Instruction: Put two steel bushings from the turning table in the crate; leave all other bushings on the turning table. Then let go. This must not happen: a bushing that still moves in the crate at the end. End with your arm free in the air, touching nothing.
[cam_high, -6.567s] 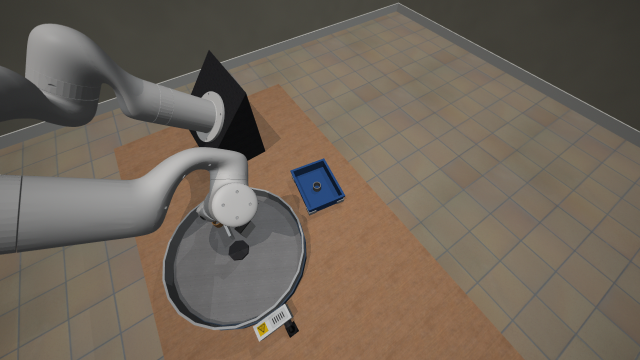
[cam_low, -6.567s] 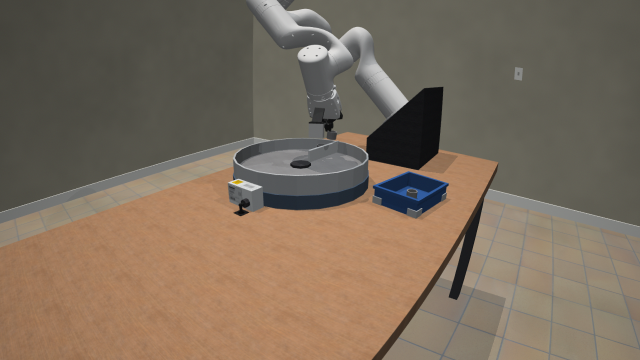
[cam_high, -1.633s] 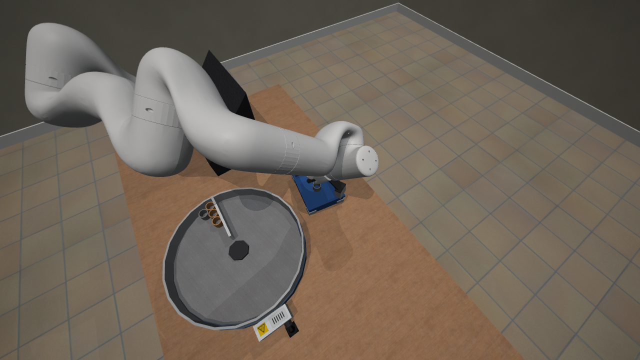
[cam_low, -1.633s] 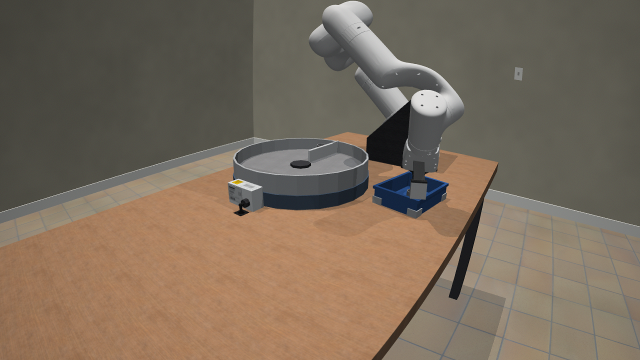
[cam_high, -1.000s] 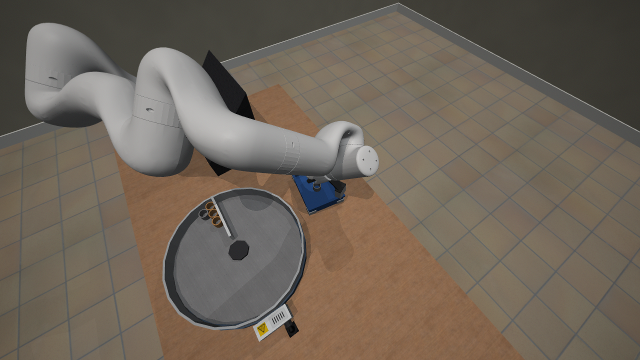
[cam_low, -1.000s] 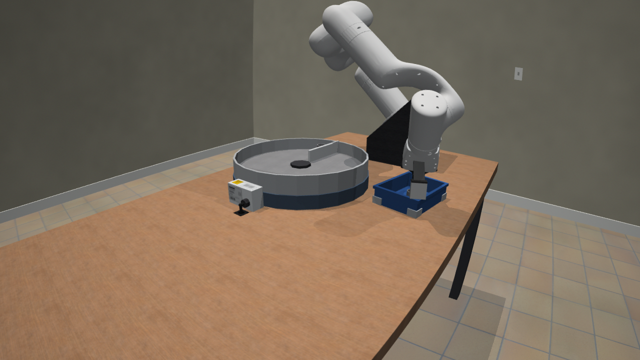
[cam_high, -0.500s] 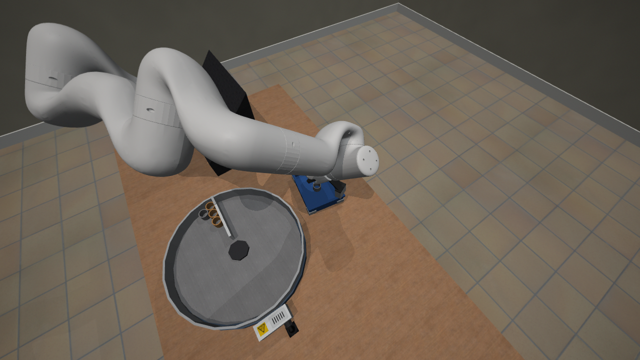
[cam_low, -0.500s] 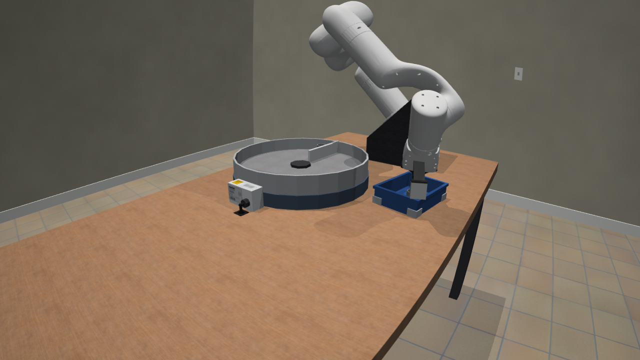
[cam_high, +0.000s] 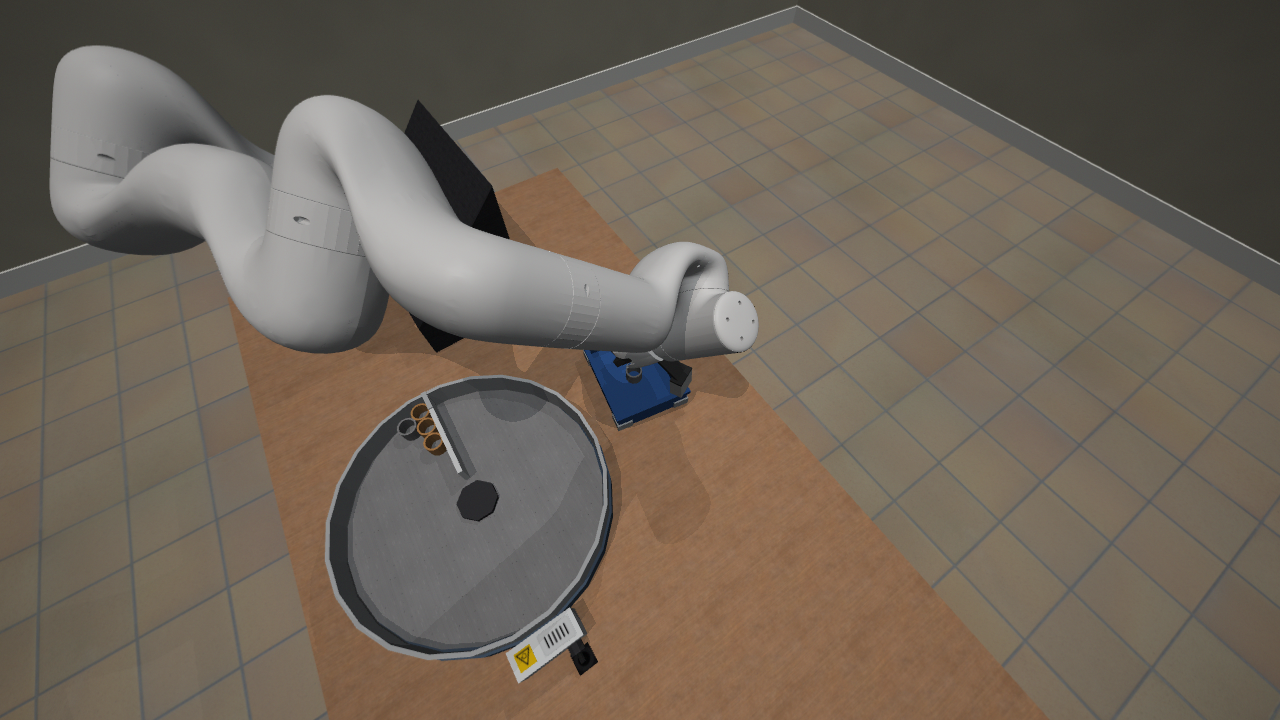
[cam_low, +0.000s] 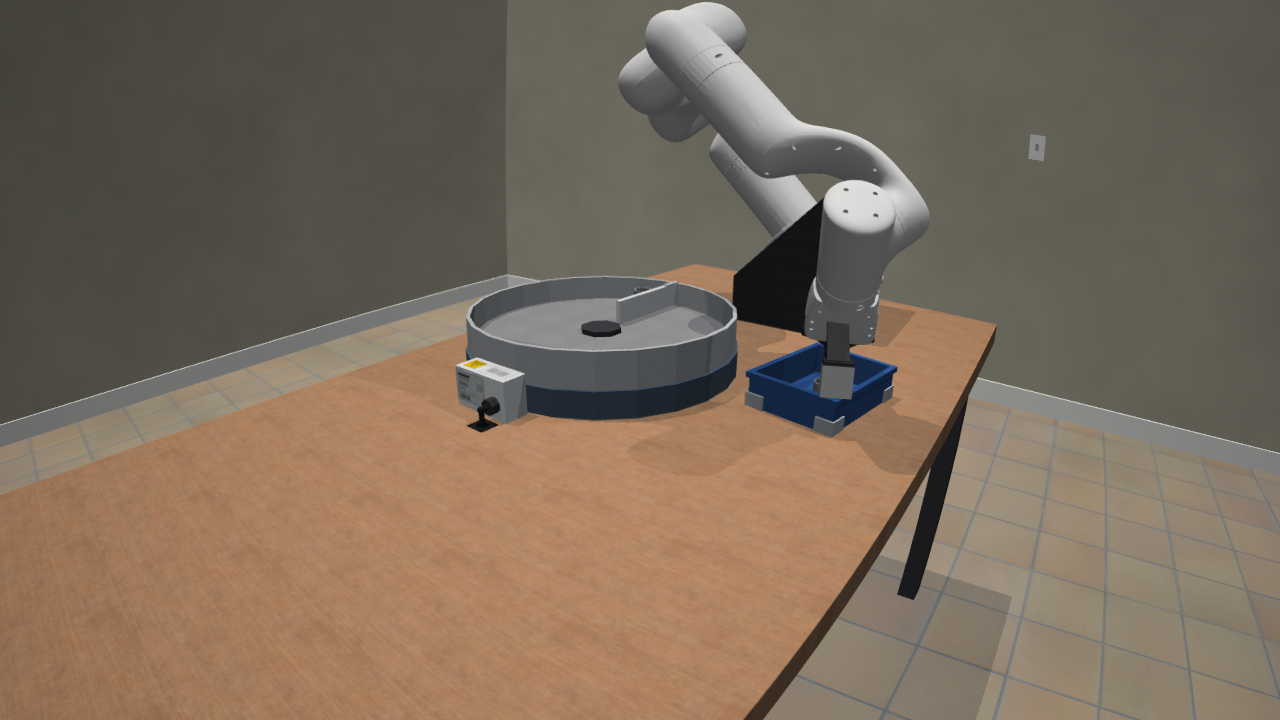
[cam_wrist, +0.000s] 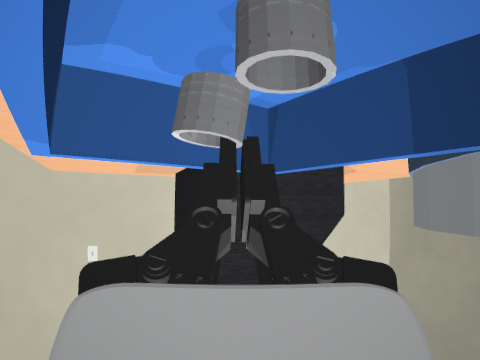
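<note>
The blue crate lies 40 mm ahead of my hand and 40 mm below it. From my hand the other things lie so: grey turning table (120 mm ahead, 340 mm to the right, 10 mm below).
</note>
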